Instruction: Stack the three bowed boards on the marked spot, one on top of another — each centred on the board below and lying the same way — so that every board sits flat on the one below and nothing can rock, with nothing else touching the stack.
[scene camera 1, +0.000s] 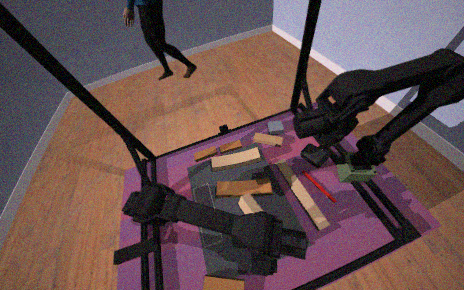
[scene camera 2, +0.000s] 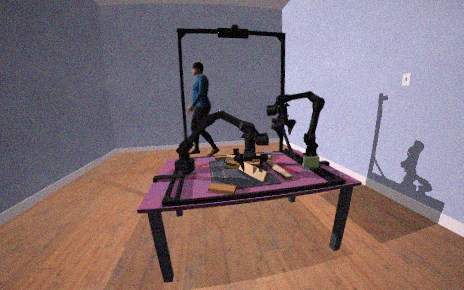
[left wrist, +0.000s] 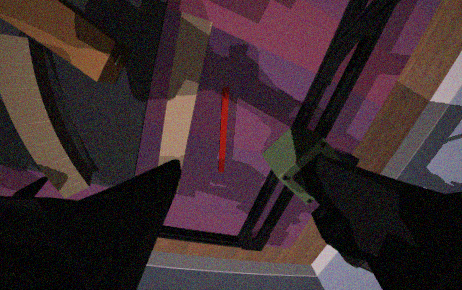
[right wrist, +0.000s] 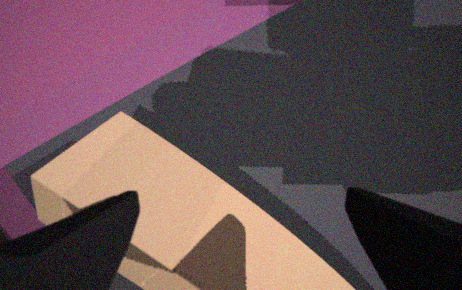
Scene:
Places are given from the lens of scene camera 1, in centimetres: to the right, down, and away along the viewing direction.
left gripper (scene camera 1: 323, 151): 30, 2, 50
orange-brown bowed board (scene camera 1: 225, 189): -3, 19, 66
long tan plank (scene camera 1: 314, 213): 32, 26, 58

